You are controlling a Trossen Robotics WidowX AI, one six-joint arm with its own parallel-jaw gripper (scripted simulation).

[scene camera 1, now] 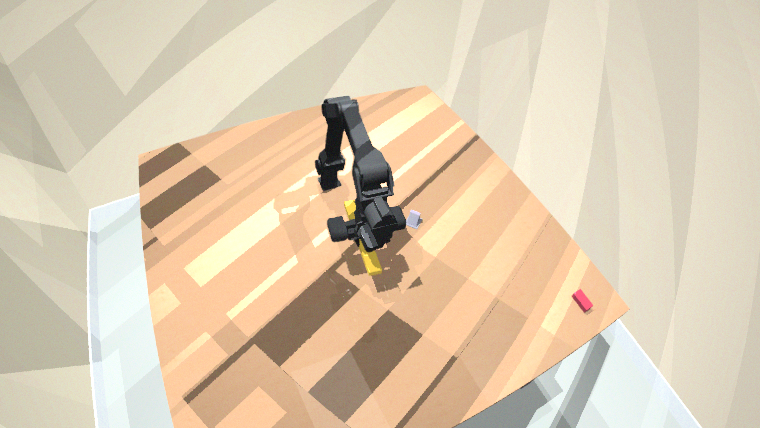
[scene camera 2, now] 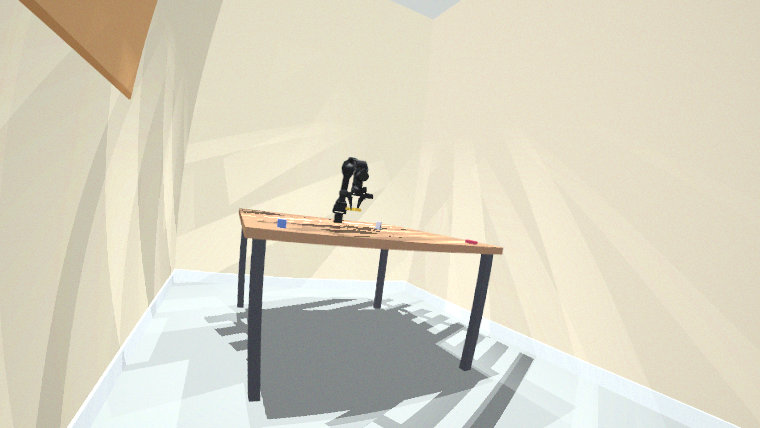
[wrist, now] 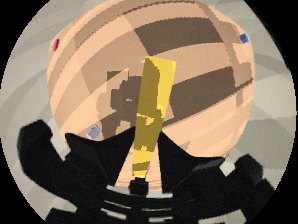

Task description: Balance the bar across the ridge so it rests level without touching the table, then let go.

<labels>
My gripper (scene camera 1: 364,244) carries a yellow bar (wrist: 157,75).
</labels>
